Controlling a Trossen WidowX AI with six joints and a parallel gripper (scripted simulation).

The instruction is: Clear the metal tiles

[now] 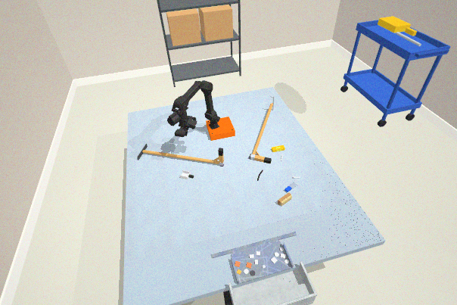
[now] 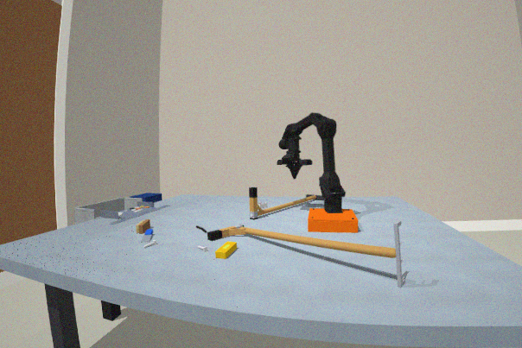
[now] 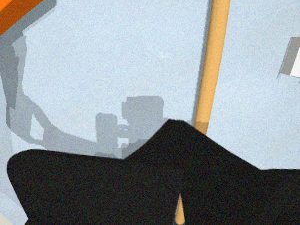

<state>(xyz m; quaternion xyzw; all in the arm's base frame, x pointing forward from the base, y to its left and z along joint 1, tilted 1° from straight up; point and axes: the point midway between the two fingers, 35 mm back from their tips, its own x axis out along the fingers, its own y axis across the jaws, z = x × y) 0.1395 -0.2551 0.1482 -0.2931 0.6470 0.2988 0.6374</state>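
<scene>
Right now my gripper tip is 3 cm short of the scraper, 6 cm to the left of it and 10 cm above it. Also, from my gripper tip: white-and-black piece: 20 cm ahead, 8 cm to the right, 16 cm below; then yellow block: 27 cm ahead, 56 cm to the left, 15 cm below; then black curved strip: 40 cm ahead, 33 cm to the left, 16 cm below.
</scene>
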